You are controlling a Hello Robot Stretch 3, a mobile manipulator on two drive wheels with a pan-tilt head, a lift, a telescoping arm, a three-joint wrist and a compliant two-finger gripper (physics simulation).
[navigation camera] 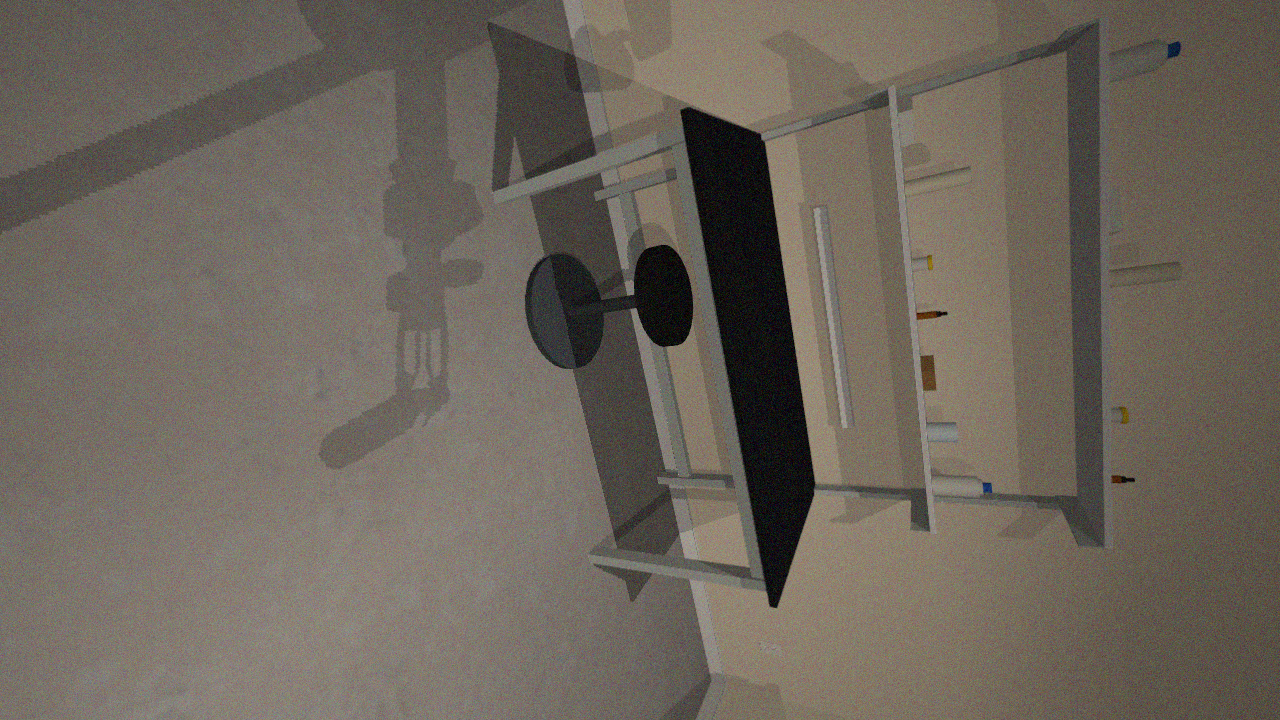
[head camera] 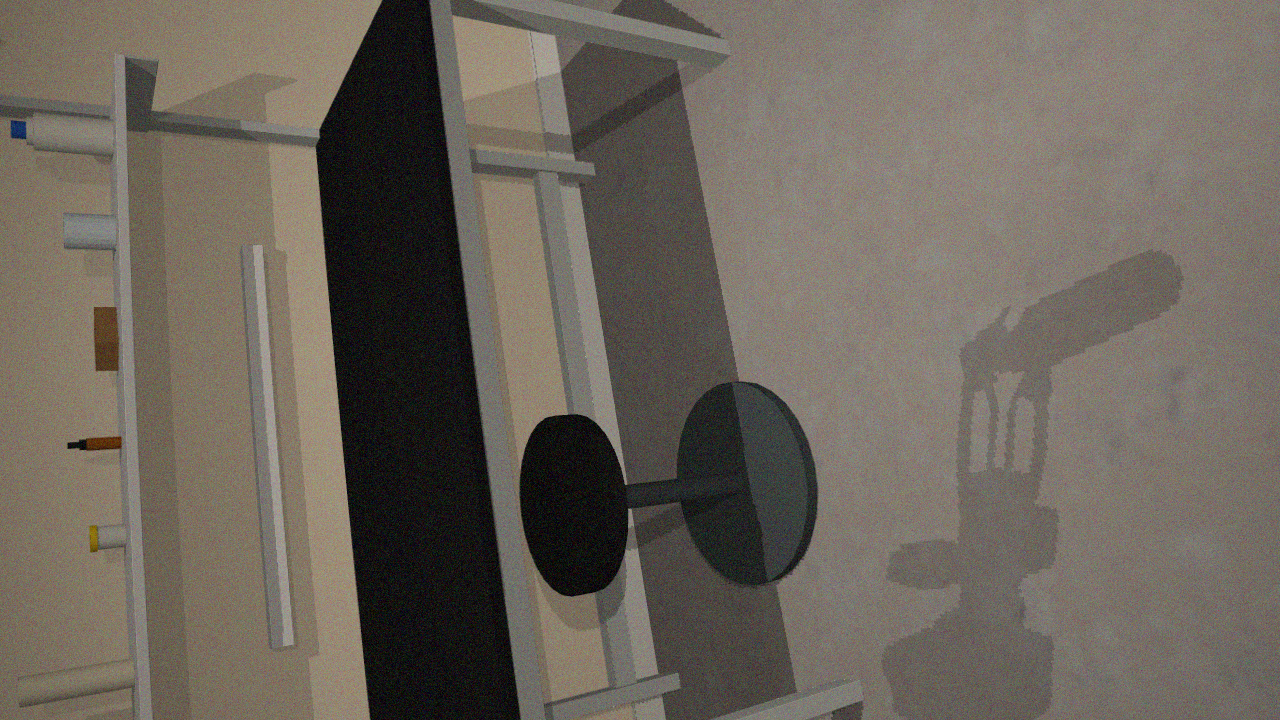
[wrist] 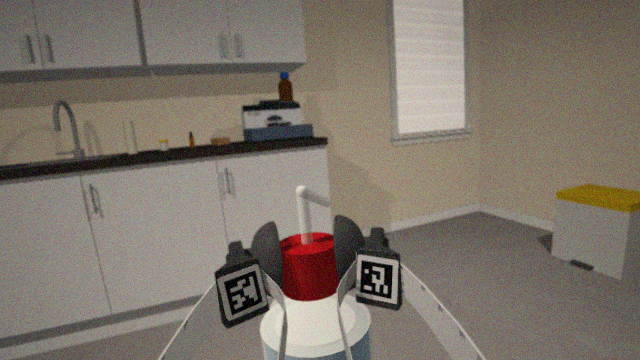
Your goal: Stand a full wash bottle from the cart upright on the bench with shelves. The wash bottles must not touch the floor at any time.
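Places are measured from the robot's base along level axes (x right, y ahead, z up), in metres.
Where they show: gripper, fingertip midpoint: (wrist: 307,243).
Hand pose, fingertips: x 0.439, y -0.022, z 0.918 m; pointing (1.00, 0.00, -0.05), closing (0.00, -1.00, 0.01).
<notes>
After its pixels a point has its place.
In the wrist view my gripper (wrist: 307,243) @[x 0.439, y -0.022, z 0.918 m] is shut on the red cap of a wash bottle (wrist: 310,272) @[x 0.401, y -0.022, z 0.919 m]. The bottle is upright, with a white spout on top, a white shoulder and a blue body running out of the view's bottom edge. The bench with shelves shows rotated in the other two views; its black top (head camera: 393,376) @[x -0.102, y 1.736, z 0.762 m] (navigation camera: 747,340) @[x -0.169, y 1.524, z 0.762 m] has no bottle standing on the part in view. The gripper does not show in the head or navigation view, though its shadow with the bottle falls on the floor. The cart does not show.
A black stool (head camera: 572,501) (navigation camera: 664,295) stands at the bench's front. Shelves above the bench hold small bottles, a brown block and cylinders. In the wrist view a counter (wrist: 165,154) @[x 1.727, y 0.621, z 0.904 m] with cabinets stands at the left, and a yellow-lidded bin (wrist: 590,230) @[x 1.838, y -1.717, z 0.246 m] at the right.
</notes>
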